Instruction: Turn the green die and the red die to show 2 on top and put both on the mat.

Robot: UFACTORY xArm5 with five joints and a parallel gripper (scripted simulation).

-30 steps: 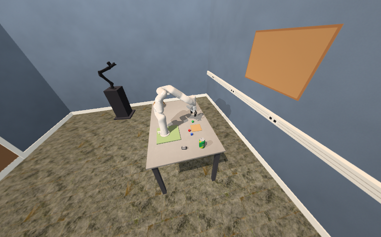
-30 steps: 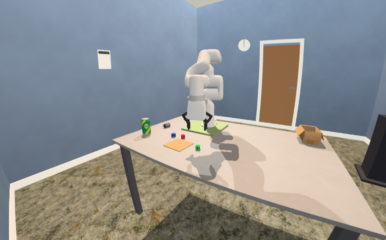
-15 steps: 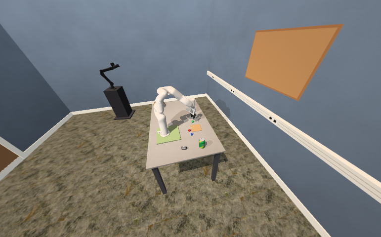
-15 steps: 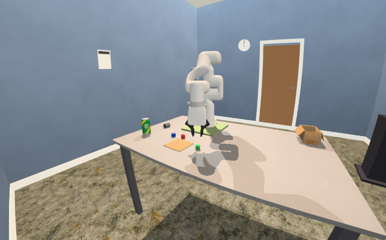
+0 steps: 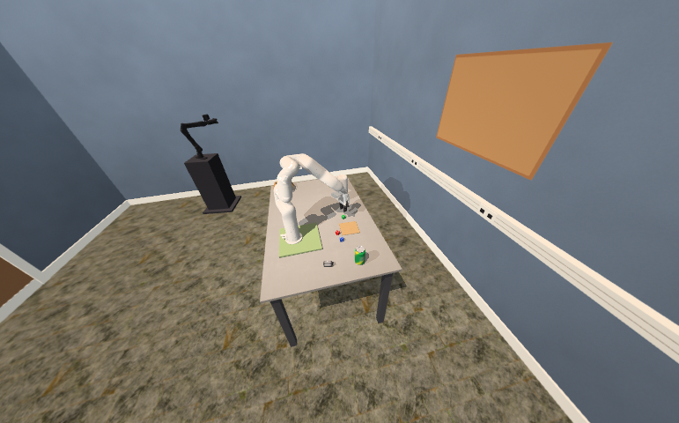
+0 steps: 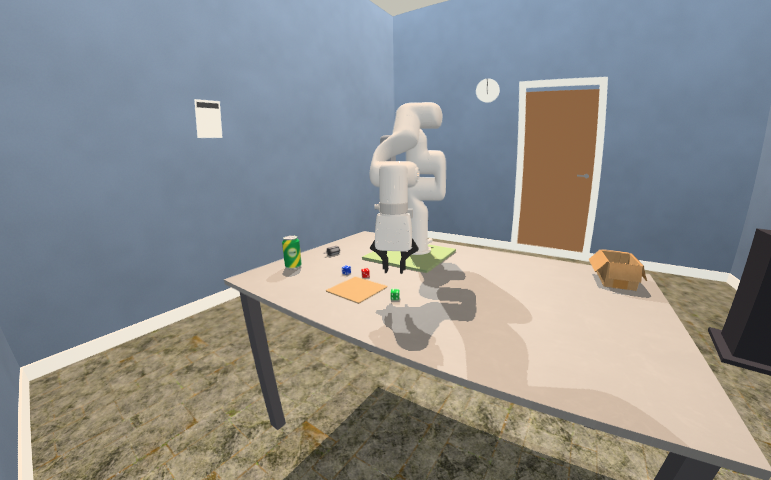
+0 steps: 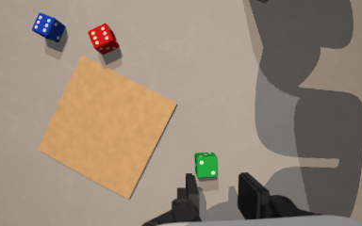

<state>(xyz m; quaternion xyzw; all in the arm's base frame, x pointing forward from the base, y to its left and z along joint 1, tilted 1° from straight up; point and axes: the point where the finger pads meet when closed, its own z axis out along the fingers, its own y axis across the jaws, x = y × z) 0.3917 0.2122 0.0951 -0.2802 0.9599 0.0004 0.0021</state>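
Now: hand 90 mm above the green die. From my hand the other things lie so: blue die: 260 mm to the right, 90 mm below, 40 mm behind; then red die: 190 mm to the right, 90 mm below, 60 mm behind; then mat: 130 mm to the right, 100 mm below, 30 mm ahead.
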